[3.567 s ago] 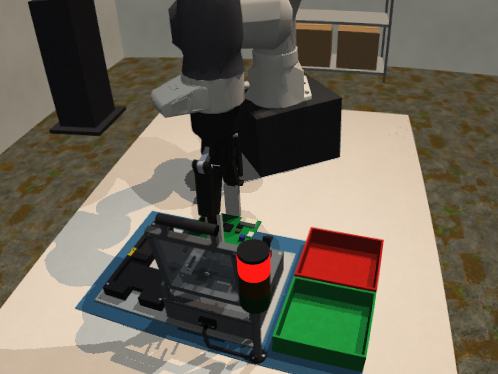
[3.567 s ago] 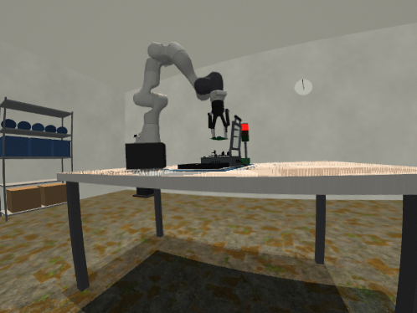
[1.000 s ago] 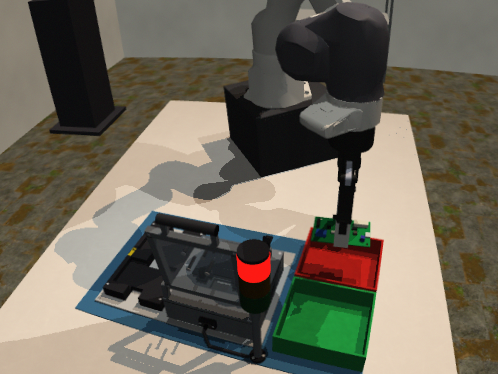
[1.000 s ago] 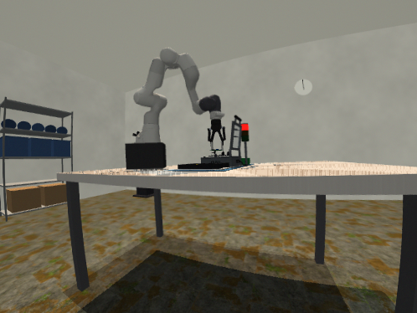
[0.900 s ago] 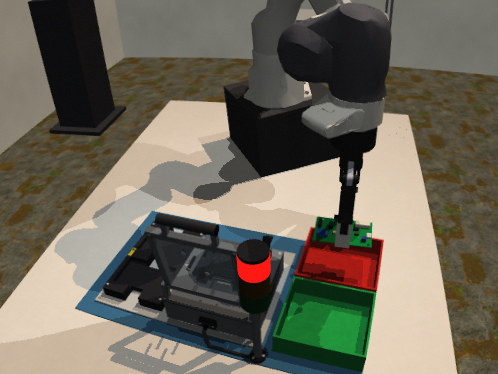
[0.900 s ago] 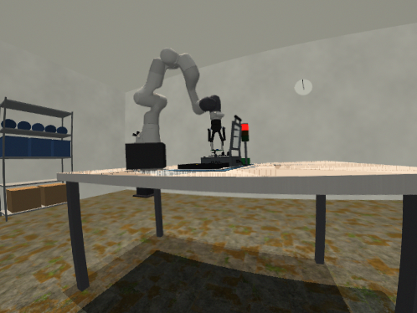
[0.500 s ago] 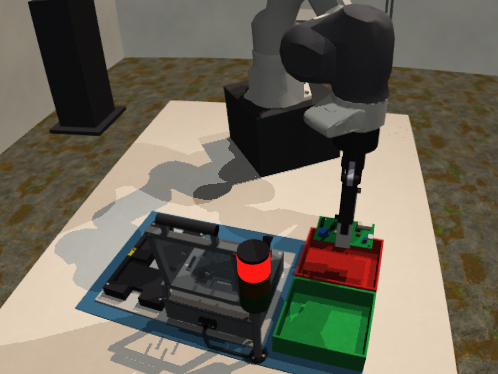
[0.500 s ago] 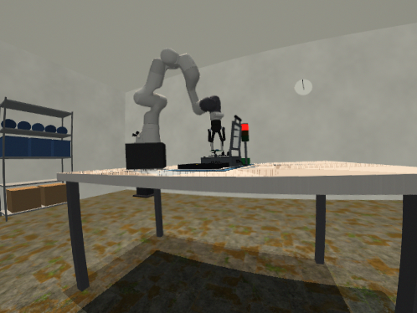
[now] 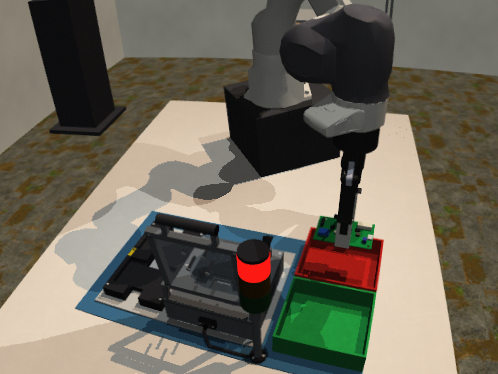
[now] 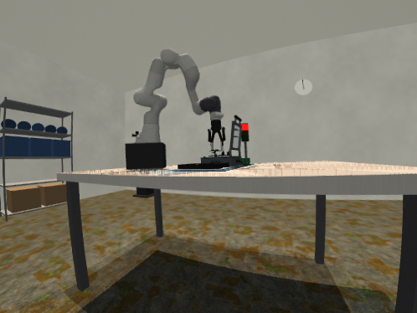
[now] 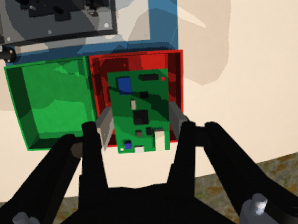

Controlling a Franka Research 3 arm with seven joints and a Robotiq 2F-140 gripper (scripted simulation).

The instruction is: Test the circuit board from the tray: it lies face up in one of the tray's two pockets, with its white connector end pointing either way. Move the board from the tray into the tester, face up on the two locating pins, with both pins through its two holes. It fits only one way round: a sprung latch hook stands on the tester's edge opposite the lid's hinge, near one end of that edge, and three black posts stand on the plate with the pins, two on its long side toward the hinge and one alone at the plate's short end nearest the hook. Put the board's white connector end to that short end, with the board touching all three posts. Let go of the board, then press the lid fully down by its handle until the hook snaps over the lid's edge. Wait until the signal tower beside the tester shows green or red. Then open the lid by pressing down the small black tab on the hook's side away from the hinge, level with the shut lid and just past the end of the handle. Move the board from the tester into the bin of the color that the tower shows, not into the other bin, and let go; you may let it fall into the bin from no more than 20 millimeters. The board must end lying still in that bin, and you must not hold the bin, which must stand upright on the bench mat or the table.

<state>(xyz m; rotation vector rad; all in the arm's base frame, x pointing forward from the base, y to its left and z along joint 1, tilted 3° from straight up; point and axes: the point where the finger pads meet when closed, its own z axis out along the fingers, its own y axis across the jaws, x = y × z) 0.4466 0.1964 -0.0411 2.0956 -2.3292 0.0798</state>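
My gripper is now 12 cm above the red bin. Also, from my hand: green bin 15 cm ahead, 2 cm to the right, 12 cm below; tester plate 9 cm ahead, 21 cm to the right, 7 cm below; green circuit board 2 cm below.
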